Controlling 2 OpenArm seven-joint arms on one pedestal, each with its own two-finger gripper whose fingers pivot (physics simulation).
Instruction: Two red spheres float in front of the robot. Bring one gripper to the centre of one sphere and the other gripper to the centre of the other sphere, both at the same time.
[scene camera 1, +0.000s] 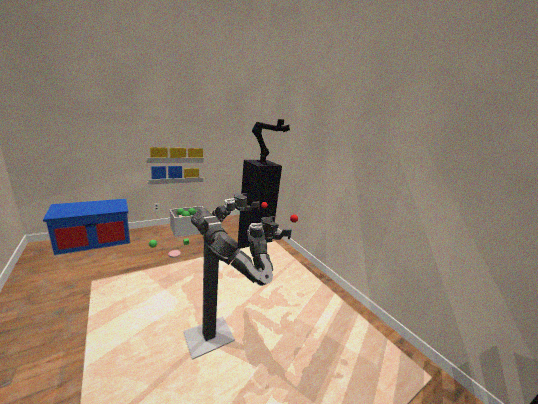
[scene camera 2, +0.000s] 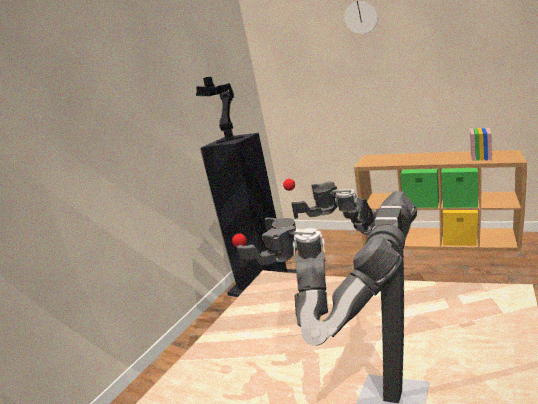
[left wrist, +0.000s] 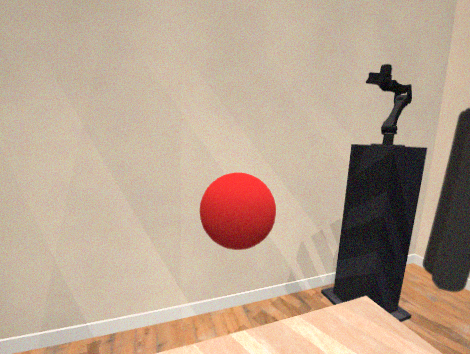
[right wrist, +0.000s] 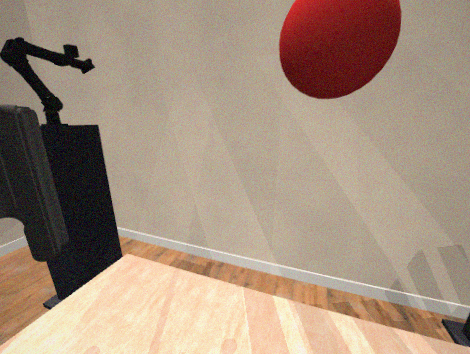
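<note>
Two red spheres float ahead of the robot. One red sphere (scene camera 1: 264, 205) (scene camera 2: 239, 240) (left wrist: 238, 211) is just ahead of my left gripper (scene camera 1: 256, 204) (scene camera 2: 254, 239), by the fingertips. In the left wrist view it is whole, near the middle and a little low. The other red sphere (scene camera 1: 294, 218) (scene camera 2: 289, 184) (right wrist: 340, 45) is above and slightly ahead of my right gripper (scene camera 1: 282, 228) (scene camera 2: 303, 201). In the right wrist view it is cut off by the top edge, right of the middle. Both grippers are open and empty. A finger shows at the edge of each wrist view.
A tall black pedestal (scene camera 1: 251, 185) (scene camera 2: 220, 180) (left wrist: 375, 215) (right wrist: 82, 200) with a small black arm (scene camera 1: 258, 137) (scene camera 2: 226, 107) (left wrist: 396, 107) (right wrist: 30, 75) stands beyond the spheres, near the wall. A wooden shelf unit (scene camera 2: 440, 160) and a blue cabinet (scene camera 1: 87, 207) stand farther off.
</note>
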